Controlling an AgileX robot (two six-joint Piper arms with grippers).
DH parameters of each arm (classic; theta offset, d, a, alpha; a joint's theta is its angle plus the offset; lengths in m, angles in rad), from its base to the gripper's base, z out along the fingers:
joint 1: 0 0.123 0 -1.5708
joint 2: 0.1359 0 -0.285 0
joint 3: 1.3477 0 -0.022 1.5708
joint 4: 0 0.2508 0 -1.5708
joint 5: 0 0 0.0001 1.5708
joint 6: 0 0.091 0 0
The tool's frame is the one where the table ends.
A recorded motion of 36 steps. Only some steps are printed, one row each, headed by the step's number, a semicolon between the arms.
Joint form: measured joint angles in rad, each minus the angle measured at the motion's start. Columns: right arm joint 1, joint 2, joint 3, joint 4, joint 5, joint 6; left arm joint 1, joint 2, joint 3, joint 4, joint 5, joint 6.
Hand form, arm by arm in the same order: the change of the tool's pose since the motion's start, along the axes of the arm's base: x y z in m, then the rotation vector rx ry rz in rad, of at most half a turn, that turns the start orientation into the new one. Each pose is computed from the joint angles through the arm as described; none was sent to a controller.
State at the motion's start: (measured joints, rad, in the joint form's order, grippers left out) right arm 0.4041 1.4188 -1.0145 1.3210 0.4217 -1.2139; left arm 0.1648 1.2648 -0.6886 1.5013 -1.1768 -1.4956
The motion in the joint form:
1: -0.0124 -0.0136 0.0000 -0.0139 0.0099 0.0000; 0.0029 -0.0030 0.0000 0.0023 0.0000 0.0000
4: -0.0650 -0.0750 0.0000 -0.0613 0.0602 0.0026; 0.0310 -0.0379 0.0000 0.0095 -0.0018 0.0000
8: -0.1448 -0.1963 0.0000 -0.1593 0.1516 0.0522; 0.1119 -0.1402 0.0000 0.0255 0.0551 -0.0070
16: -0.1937 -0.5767 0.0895 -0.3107 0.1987 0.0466; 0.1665 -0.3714 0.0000 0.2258 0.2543 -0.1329
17: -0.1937 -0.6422 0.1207 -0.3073 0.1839 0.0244; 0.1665 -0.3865 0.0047 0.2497 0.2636 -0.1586
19: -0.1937 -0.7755 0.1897 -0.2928 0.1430 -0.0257; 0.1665 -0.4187 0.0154 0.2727 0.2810 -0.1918
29: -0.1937 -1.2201 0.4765 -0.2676 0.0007 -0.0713; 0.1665 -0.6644 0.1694 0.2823 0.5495 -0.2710
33: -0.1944 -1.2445 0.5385 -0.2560 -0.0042 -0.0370; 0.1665 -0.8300 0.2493 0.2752 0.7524 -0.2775
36: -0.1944 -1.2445 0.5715 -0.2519 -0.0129 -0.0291; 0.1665 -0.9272 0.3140 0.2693 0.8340 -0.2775
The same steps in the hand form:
1: -0.0013 -0.0041 0.0037 -0.0052 -0.0142 0.0010; -0.0005 0.0005 0.0005 0.0025 -0.0026 0.0018
4: -0.0092 -0.0207 0.0202 -0.0172 -0.0681 0.0066; -0.0056 0.0056 0.0075 0.0144 -0.0360 0.0251
8: -0.0323 -0.0459 0.0485 -0.0364 -0.1426 0.0123; -0.0184 0.0215 0.0250 0.0706 -0.1182 0.1525
16: -0.1278 -0.0800 0.0923 -0.1291 -0.4422 0.0041; -0.0552 0.0307 0.0478 0.2876 -0.2006 0.3652
17: -0.1437 -0.0843 0.0932 -0.1333 -0.4962 -0.0073; -0.0582 0.0305 0.0470 0.2972 -0.1895 0.3744
19: -0.1741 -0.0931 0.0912 -0.1384 -0.6056 -0.0409; -0.0645 0.0297 0.0471 0.3039 -0.1850 0.3952
29: -0.2511 -0.1190 0.0418 -0.0943 -0.8322 -0.1890; -0.1039 0.0346 0.0329 0.3060 -0.2409 0.6844
33: -0.2483 -0.1186 0.0244 -0.0658 -0.7738 -0.1935; -0.1298 0.0421 0.0276 0.3084 -0.3393 0.8990
36: -0.2440 -0.1182 0.0147 -0.0640 -0.7393 -0.1988; -0.1442 0.0442 0.0163 0.3030 -0.3773 0.9853

